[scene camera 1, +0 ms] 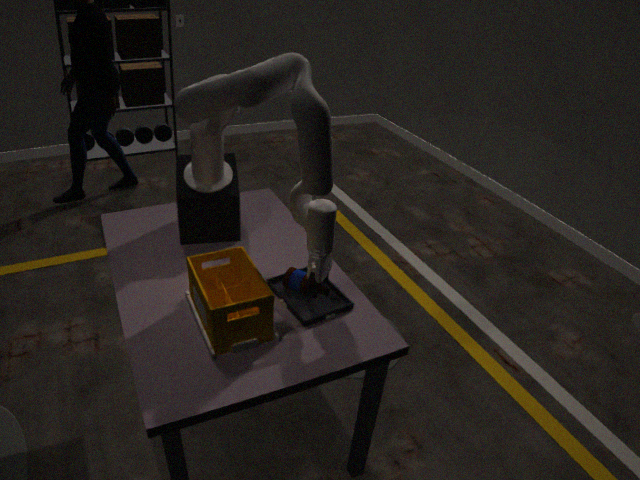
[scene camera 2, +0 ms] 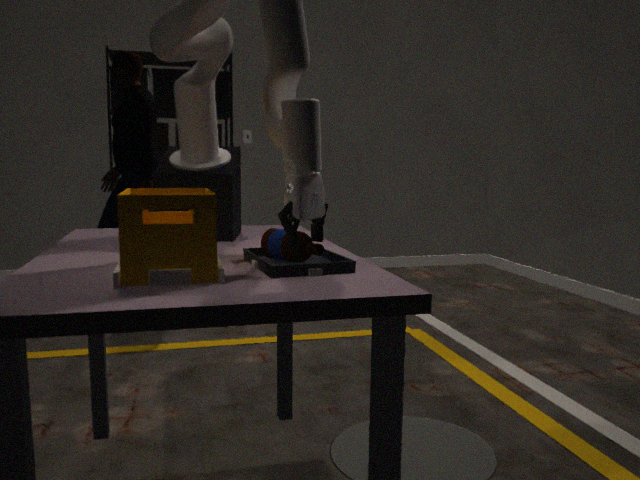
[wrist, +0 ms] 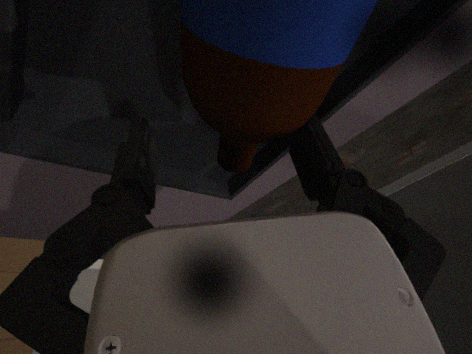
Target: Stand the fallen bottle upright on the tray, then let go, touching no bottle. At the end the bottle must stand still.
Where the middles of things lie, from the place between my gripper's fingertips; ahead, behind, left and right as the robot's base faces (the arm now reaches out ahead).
The brown bottle (scene camera 2: 273, 244) is 5 cm behind my hand, 2 cm to the right of it and 1 cm below it.
